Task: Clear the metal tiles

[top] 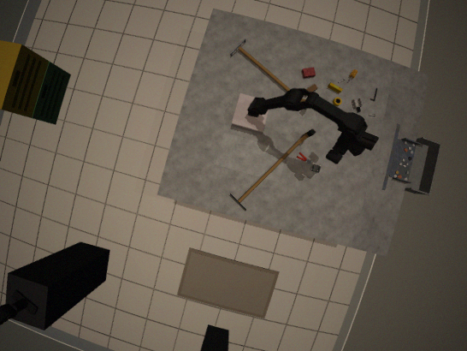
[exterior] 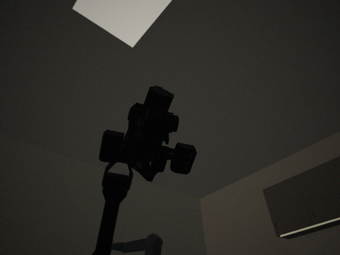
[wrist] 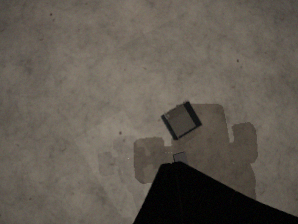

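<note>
The small box is 70 mm to the right of my gripper tip and 230 mm below it. From my gripper tip the other things lie so: yellow ring: 60 mm ahead, 380 mm to the left, 230 mm below; then brown block: 130 mm behind, 410 mm to the left, 230 mm below; then long scraper: 270 mm behind, 130 mm to the right, 180 mm below.
</note>
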